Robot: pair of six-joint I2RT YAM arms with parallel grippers.
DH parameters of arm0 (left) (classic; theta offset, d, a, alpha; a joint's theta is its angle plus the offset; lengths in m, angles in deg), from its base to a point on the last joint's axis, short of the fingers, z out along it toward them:
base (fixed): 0 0 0 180
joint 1: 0 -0.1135 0.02 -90
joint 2: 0 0 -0.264 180
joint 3: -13.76 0 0.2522 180
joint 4: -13.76 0 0.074 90
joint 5: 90 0 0 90
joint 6: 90 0.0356 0 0
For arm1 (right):
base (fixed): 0 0 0 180
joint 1: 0 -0.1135 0.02 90
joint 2: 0 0 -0.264 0
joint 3: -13.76 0 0.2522 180
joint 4: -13.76 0 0.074 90
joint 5: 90 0 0 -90
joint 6: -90 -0.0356 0 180
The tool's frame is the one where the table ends.
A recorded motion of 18 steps. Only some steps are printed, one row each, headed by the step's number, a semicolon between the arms.
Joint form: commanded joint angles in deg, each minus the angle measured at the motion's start. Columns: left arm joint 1, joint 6, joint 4, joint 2, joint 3, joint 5; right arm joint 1, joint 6, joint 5, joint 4, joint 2, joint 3.
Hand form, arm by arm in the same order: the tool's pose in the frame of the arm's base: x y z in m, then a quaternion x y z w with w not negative. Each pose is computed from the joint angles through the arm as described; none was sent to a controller.
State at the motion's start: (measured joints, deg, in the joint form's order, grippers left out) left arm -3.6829 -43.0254 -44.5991 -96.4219 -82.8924 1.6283; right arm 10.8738 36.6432 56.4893 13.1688 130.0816 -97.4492
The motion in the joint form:
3: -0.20 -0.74 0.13 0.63 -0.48 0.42; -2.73 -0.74 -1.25 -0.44 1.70 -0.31
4: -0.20 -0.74 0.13 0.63 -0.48 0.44; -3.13 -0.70 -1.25 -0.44 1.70 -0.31
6: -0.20 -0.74 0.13 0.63 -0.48 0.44; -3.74 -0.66 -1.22 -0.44 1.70 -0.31
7: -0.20 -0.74 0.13 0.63 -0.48 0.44; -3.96 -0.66 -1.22 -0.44 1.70 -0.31
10: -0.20 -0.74 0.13 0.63 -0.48 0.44; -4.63 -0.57 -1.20 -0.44 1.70 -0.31
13: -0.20 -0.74 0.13 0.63 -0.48 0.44; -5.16 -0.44 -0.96 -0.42 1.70 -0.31
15: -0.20 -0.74 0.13 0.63 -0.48 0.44; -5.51 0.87 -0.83 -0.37 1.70 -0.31
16: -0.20 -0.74 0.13 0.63 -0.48 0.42; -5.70 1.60 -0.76 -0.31 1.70 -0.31
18: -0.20 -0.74 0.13 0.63 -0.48 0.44; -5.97 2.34 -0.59 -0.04 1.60 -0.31
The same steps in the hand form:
3: 0.3579 0.0230 0.2903 -0.38246 0.87878 -0.11327 0.26198; 0.5110 -0.1027 0.1888 0.07849 0.77289 -0.54230 0.31998
4: 0.3579 0.0230 0.2903 -0.38242 0.87880 -0.11343 0.26192; 0.5117 -0.0991 0.1888 0.07553 0.77319 -0.54129 0.32169
6: 0.3579 0.0230 0.2903 -0.38242 0.87880 -0.11343 0.26192; 0.5127 -0.0937 0.1888 0.07129 0.77354 -0.53984 0.32424
7: 0.3579 0.0230 0.2903 -0.38242 0.87880 -0.11343 0.26192; 0.5130 -0.0917 0.1888 0.06980 0.77368 -0.53921 0.32528
10: 0.3579 0.0230 0.2903 -0.38242 0.87880 -0.11343 0.26192; 0.5141 -0.0857 0.1888 0.06477 0.77408 -0.53766 0.32791
13: 0.3579 0.0230 0.2903 -0.38242 0.87880 -0.11343 0.26192; 0.5147 -0.0810 0.1889 0.06162 0.77387 -0.53775 0.32886
15: 0.3579 0.0230 0.2903 -0.38242 0.87880 -0.11343 0.26192; 0.5152 -0.0779 0.1890 0.05129 0.77426 -0.54116 0.32410
16: 0.3579 0.0230 0.2903 -0.38246 0.87878 -0.11327 0.26198; 0.5154 -0.0762 0.1891 0.04570 0.77431 -0.54305 0.32164
18: 0.3579 0.0230 0.2903 -0.38242 0.87880 -0.11343 0.26192; 0.5157 -0.0738 0.1904 0.04142 0.77318 -0.54530 0.32114

